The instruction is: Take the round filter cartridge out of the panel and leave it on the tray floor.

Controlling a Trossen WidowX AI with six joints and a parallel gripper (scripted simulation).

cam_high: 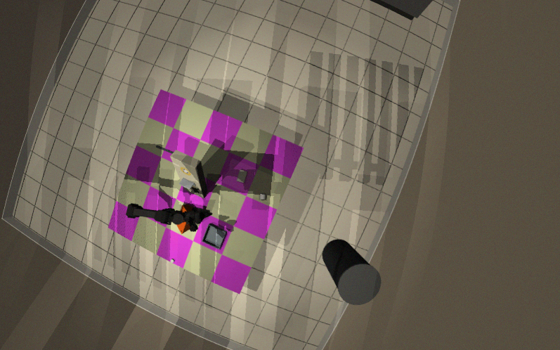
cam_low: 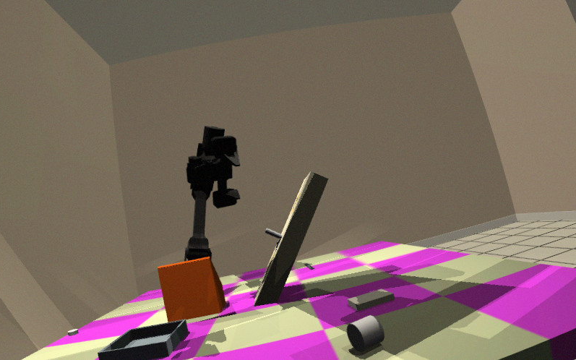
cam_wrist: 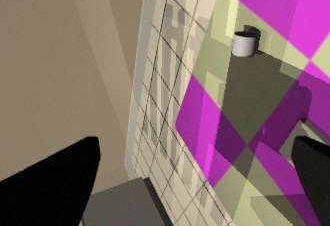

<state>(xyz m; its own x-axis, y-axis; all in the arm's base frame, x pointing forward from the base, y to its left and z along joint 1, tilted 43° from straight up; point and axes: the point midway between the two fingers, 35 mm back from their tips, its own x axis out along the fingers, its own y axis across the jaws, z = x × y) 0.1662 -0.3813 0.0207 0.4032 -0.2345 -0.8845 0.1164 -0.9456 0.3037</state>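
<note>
Now: the round filter cartridge 180 mm ahead of my gripper tip, 260 mm to the left of it and 70 mm below it. The rest, counted from my gripper tip: flat beige slab: 240 mm ahead, 50 mm to the right, 330 mm below; then grey tray: 280 mm behind, 10 mm to the left, 330 mm below.
</note>
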